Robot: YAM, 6 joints.
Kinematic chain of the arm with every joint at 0, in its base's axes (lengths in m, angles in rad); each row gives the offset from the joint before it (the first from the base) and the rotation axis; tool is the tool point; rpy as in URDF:
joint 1: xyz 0 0 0.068 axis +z
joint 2: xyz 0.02 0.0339 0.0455 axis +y
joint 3: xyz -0.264 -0.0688 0 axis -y
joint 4: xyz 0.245 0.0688 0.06 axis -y
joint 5: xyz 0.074 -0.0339 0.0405 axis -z
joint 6: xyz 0.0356 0 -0.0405 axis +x
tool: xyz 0 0 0 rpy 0 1.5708 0
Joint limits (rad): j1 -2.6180..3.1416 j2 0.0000..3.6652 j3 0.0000..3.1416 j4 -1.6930..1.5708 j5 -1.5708..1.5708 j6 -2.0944..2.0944
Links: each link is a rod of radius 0.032 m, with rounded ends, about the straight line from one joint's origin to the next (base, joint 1, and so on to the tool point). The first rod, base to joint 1, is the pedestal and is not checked.
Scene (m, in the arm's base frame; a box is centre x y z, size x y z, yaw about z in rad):
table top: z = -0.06
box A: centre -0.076 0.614 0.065 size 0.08 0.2 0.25 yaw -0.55
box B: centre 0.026 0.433 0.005 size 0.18 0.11 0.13 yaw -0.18
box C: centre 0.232 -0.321 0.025 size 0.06 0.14 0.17 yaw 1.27
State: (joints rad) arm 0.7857 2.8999 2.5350 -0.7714 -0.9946 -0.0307
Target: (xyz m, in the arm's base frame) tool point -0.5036 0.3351 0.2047
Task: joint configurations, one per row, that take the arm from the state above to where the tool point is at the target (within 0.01 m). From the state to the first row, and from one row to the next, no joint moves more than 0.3 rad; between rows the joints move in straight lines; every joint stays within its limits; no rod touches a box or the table.
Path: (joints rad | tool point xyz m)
1: 1.0747 2.8180 2.6598 -0.6360 -1.0246 -0.0899 | 0.2524 0.5303 0.1521
2: 1.3636 2.7361 2.7846 -0.5007 -1.0545 -0.1492 | 0.0904 0.5806 0.2494
3: 1.6526 2.6542 2.9094 -0.3653 -1.0845 -0.2084 | -0.0776 0.5608 0.3471
4: 1.9416 2.5723 3.0343 -0.2300 -1.1145 -0.2676 | -0.2190 0.4751 0.4393
5: 2.2246 2.7048 2.9232 -0.3286 -1.0175 -0.1492 | -0.3753 0.4400 0.3266
6: 2.5076 2.8373 2.8122 -0.4273 -0.9205 -0.0307 | -0.5036 0.3351 0.2047

